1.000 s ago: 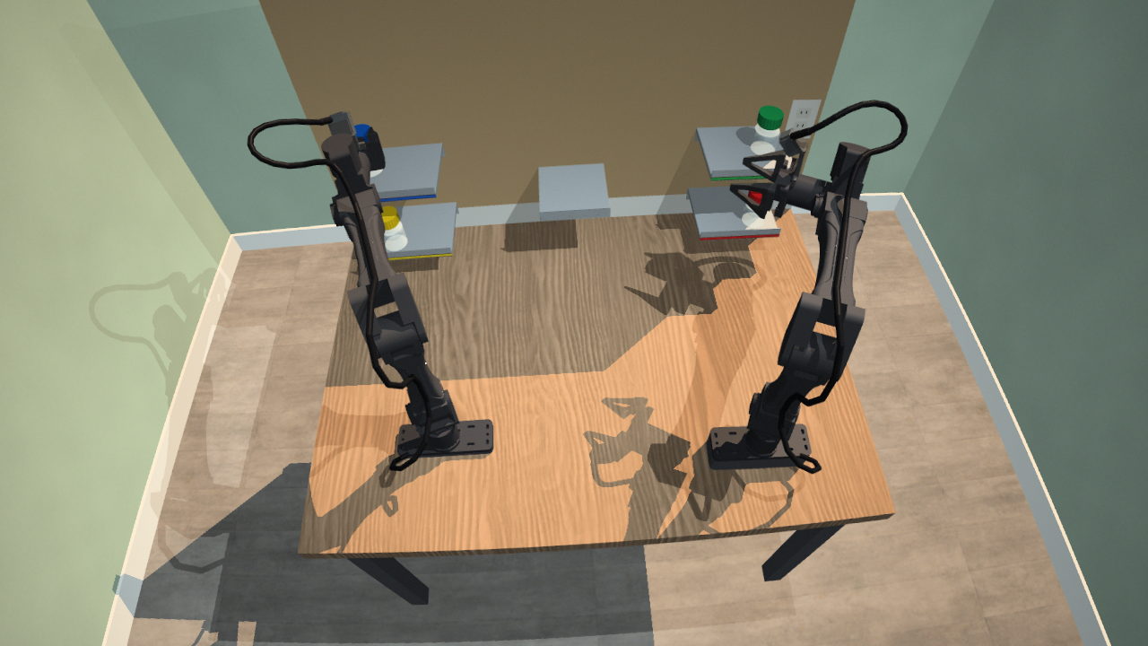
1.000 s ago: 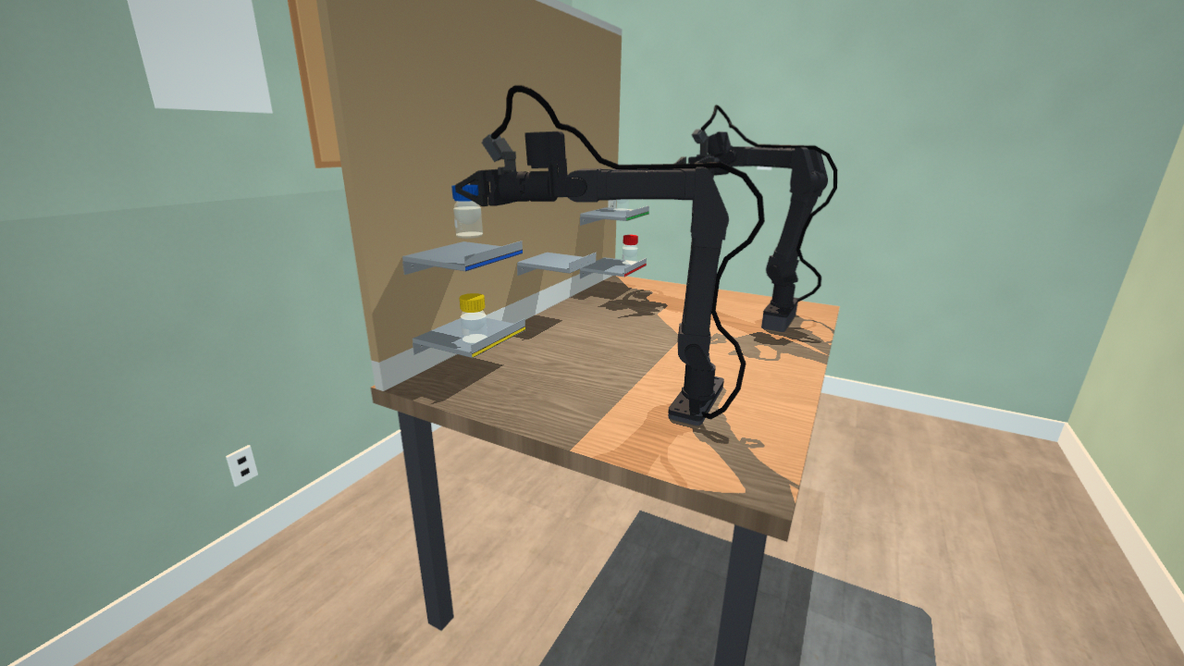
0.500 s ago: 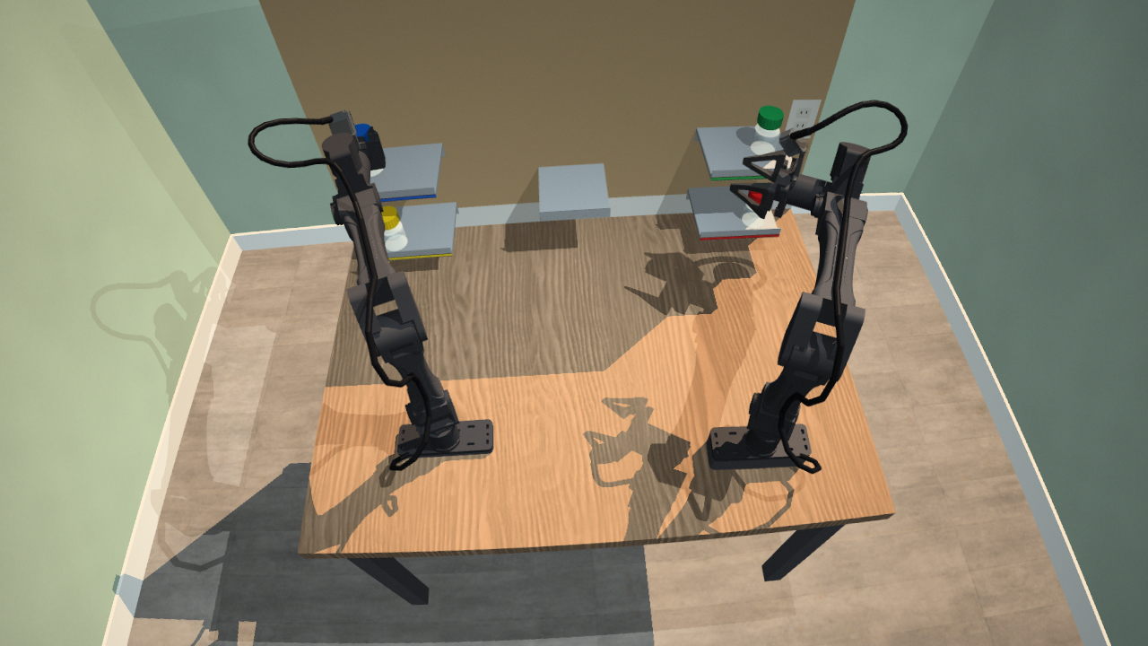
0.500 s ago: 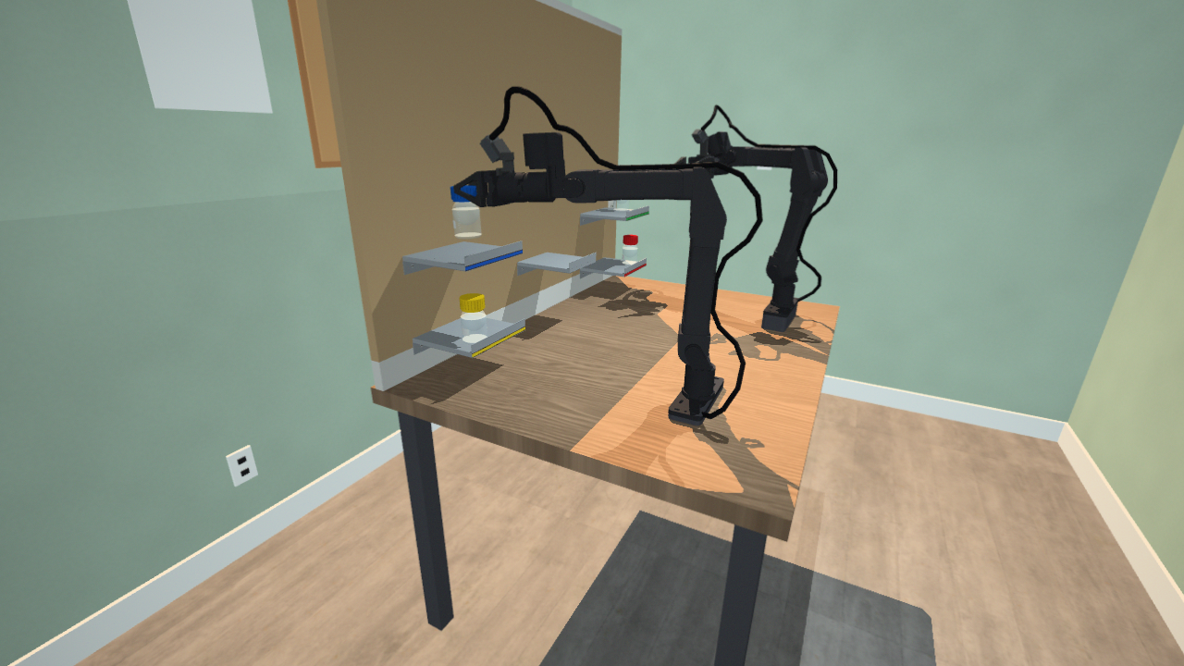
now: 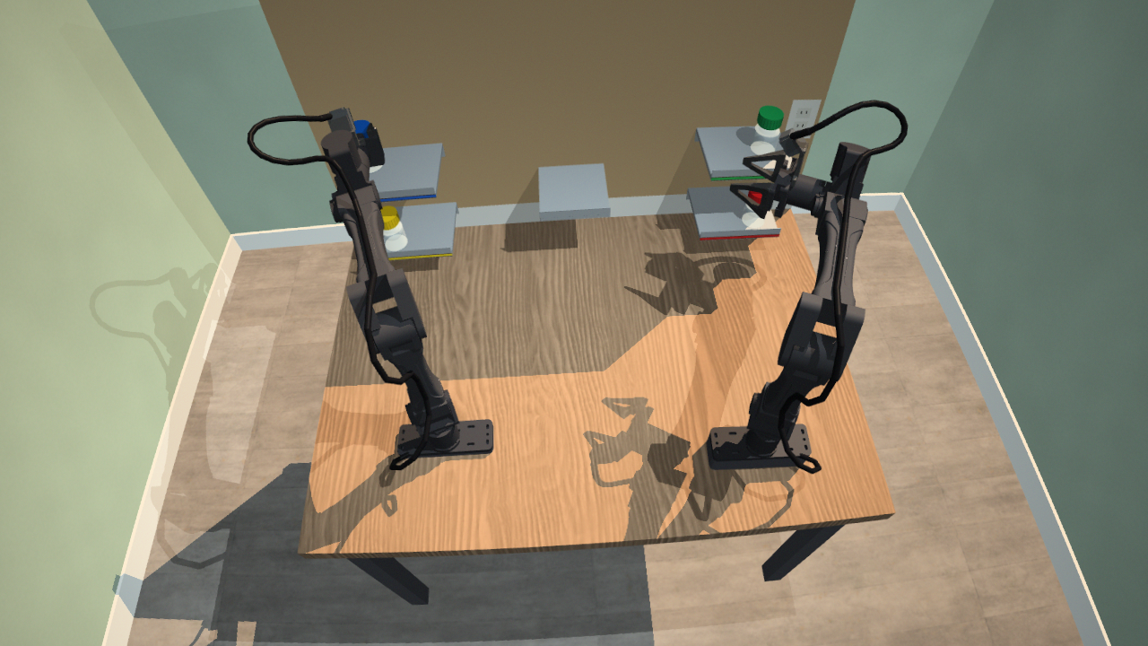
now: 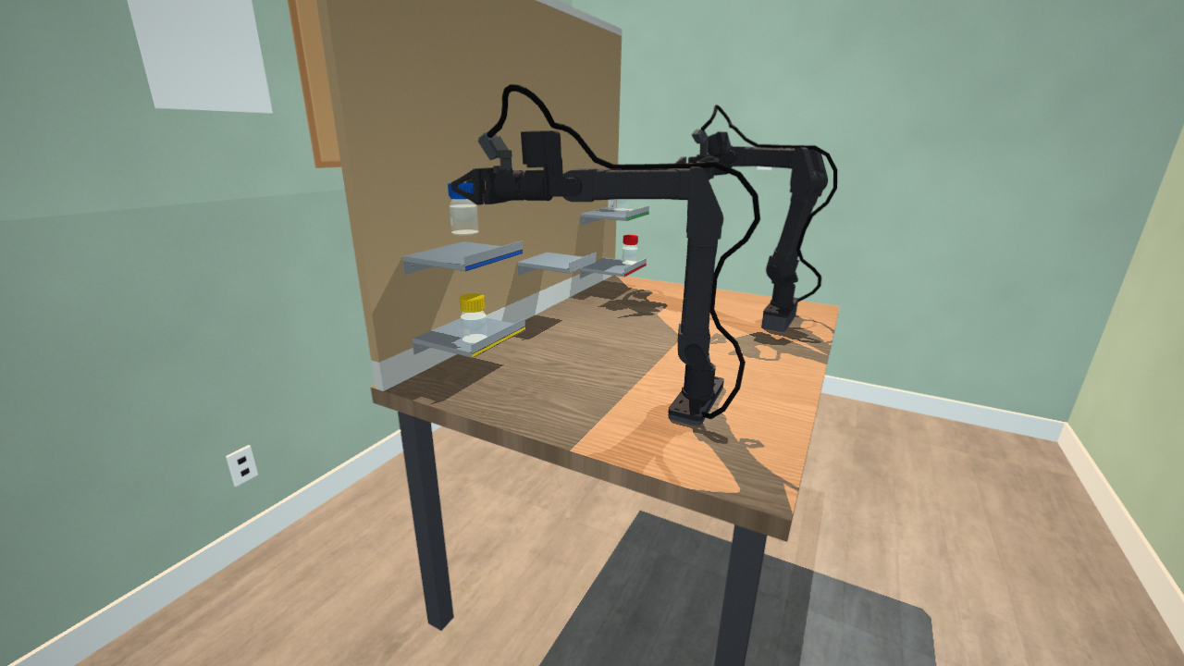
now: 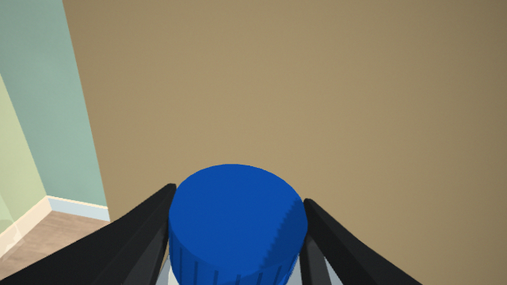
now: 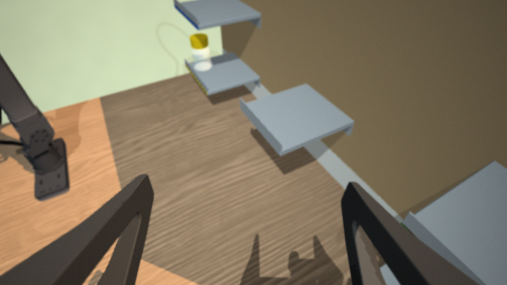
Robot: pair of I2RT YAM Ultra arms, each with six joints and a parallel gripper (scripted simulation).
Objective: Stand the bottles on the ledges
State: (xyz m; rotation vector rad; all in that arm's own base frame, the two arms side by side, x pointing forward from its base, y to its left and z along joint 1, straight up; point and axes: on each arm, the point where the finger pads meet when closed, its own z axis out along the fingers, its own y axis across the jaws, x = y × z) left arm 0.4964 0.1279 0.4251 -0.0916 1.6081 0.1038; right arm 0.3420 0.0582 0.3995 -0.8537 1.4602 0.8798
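Now: the blue-capped bottle 50 mm below my left hand. Also, from my left hand: brown wall panel (420 mm to the right, 190 mm ahead, 10 mm above); then green-capped bottle (860 mm to the right, 130 mm ahead, 100 mm below); then yellow-capped bottle (290 mm below, 10 mm behind).
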